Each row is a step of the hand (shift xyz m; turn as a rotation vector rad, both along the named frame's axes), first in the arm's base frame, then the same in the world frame.
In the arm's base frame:
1: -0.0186 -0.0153 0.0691 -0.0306 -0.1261 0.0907
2: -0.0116 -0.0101 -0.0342 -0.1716 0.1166 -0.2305
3: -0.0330 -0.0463 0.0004 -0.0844 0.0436 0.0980
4: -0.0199 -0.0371 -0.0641 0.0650 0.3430 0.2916
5: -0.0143 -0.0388 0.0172 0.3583 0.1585 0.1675
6: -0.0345 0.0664 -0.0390 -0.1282 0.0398 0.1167
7: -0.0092 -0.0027 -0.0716 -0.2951 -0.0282 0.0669
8: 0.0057 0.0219 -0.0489 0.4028 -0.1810 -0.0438
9: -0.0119 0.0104 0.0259 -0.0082 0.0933 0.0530
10: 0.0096 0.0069 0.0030 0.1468 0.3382 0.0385
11: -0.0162 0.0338 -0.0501 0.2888 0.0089 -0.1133
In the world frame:
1: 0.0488 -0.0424 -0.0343 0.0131 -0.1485 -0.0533
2: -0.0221 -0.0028 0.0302 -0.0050 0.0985 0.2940
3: -0.0059 -0.0535 0.0184 0.1333 -0.0291 0.0018
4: -0.0517 -0.0200 0.0530 0.3379 0.2285 -0.2013
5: -0.0006 -0.0444 -0.0057 0.0040 0.2341 -0.3560
6: 0.0259 0.0541 0.0594 0.1673 -0.0567 0.0210
7: -0.0449 0.0161 0.0543 0.1875 -0.1696 0.1686
8: -0.0249 0.0363 0.0311 -0.3360 0.0299 -0.2883
9: 0.0291 -0.0042 -0.0073 0.0879 0.0594 -0.0182
10: 0.0005 0.0090 -0.0082 0.1209 0.3379 -0.0929
11: -0.0080 0.0375 0.0494 -0.2254 0.1650 -0.1353

